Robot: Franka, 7 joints.
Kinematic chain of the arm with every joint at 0, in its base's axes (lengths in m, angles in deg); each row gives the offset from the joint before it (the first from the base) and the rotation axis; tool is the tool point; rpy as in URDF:
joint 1: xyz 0 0 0.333 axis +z
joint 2: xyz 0 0 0 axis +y
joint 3: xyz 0 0 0.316 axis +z
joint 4: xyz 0.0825 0 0 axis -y
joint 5: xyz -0.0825 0 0.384 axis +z
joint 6: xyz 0 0 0 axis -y
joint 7: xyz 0.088 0 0 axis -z
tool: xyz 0 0 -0.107 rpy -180 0 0
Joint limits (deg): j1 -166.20..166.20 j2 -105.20..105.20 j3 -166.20..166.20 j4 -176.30..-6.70 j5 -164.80..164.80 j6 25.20..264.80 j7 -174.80..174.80
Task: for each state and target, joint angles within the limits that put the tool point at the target. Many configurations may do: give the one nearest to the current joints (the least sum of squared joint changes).
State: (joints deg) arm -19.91 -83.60 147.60 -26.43 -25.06 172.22 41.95
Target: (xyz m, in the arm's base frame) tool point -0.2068 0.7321 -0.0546
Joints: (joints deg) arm -60.58 -101.40 138.97 -37.35 -22.64 160.51 41.95
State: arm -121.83 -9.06 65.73 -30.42 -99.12 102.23 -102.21
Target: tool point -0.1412 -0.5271 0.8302
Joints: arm -136.39 9.35 52.07 -65.44 -85.14 76.55 -102.21
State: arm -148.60 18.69 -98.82 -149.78 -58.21 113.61 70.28
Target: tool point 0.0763 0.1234 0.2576
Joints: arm -150.61 23.80 -101.31 -176.30 -33.19 72.41 70.28
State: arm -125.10 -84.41 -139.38 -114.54 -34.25 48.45 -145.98
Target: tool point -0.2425 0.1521 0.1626
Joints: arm -115.12 -87.19 -112.69 -132.57 -20.73 47.70 -145.98
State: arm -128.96 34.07 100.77 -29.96 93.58 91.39 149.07
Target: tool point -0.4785 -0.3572 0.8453
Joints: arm -144.76 58.68 103.59 -7.54 97.10 79.65 149.07
